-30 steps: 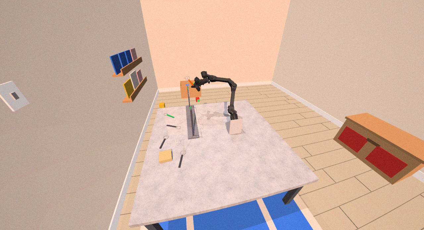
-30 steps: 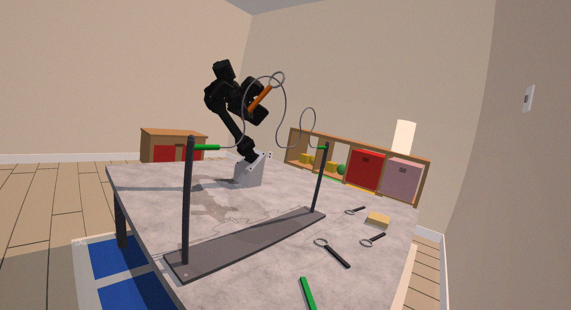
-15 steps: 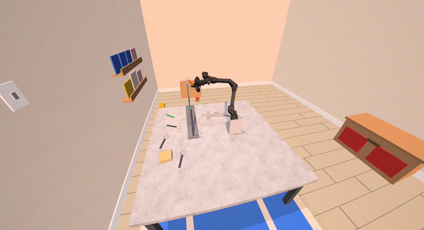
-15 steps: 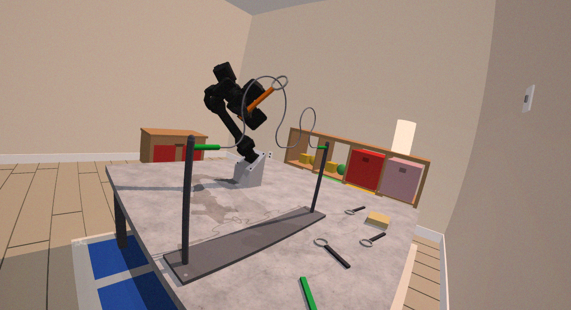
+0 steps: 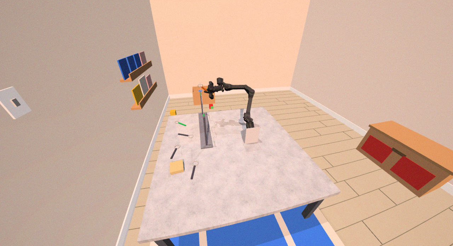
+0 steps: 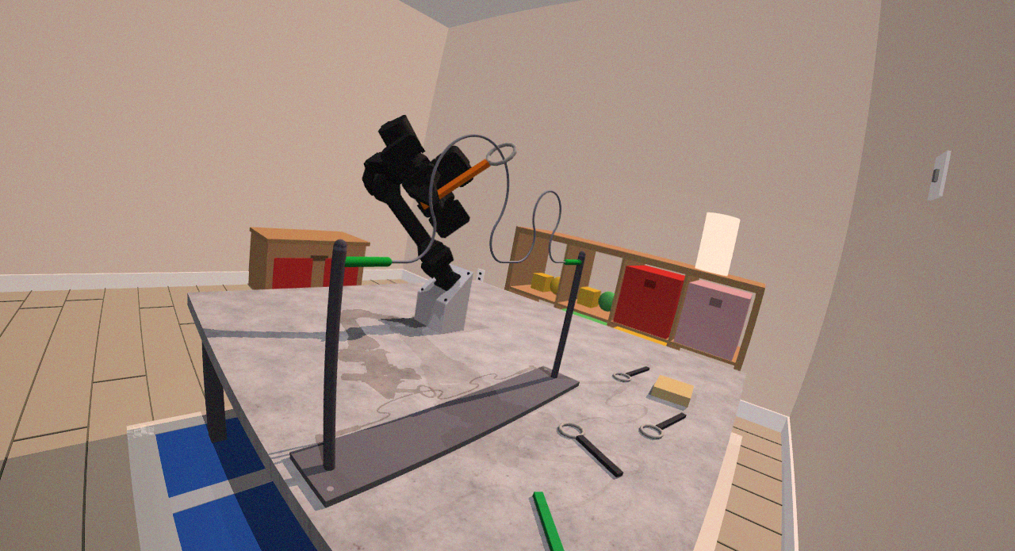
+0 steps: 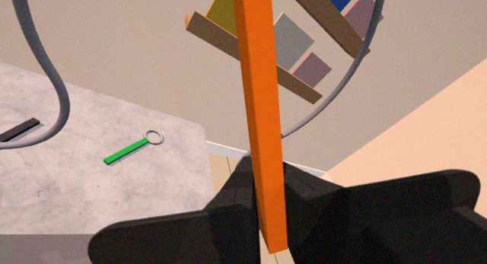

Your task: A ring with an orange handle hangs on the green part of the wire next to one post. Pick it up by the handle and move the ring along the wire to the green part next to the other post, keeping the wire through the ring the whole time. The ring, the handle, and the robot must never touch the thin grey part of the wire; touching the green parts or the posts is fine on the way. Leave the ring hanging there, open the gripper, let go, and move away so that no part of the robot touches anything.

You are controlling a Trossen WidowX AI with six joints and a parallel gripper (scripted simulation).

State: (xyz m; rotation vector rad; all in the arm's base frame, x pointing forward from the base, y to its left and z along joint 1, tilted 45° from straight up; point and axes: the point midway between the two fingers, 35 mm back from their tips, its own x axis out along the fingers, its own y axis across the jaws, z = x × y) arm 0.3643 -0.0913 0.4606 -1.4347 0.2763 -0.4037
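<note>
My gripper tip is 1 cm short of the ring with orange handle, 6 cm to the right of it and 7 cm below it. Round my gripper tip: green-handled ring: 32 cm ahead, 37 cm below; then tan block: 25 cm ahead, 64 cm to the left, 36 cm below.
</note>
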